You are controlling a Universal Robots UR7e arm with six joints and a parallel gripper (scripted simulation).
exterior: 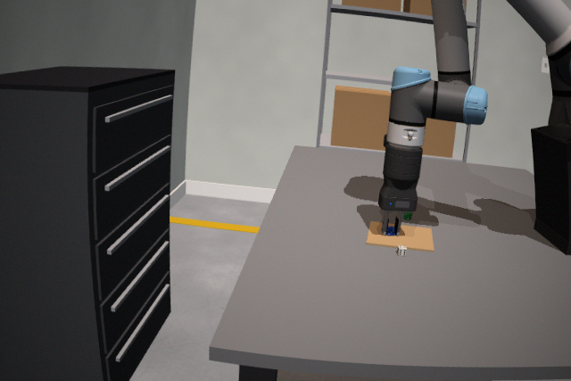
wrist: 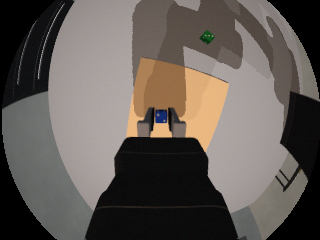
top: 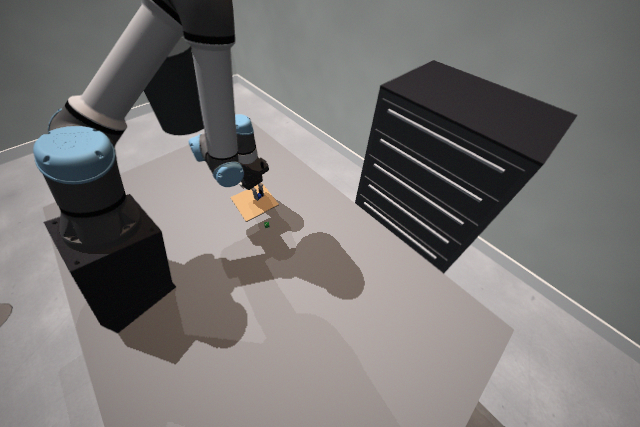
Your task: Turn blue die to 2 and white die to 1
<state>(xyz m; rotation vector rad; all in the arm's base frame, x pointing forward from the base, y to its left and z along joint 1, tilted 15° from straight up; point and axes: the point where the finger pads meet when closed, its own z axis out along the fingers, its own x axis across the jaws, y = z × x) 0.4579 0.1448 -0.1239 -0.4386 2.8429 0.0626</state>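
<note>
Right now the blue die is 1 cm below my hand. Round my hand: orange mat (2 cm behind, 1 cm to the right, 2 cm below); green die (3 cm behind, 14 cm to the right, 2 cm below); white die (4 cm behind, 10 cm to the left, 2 cm below).
</note>
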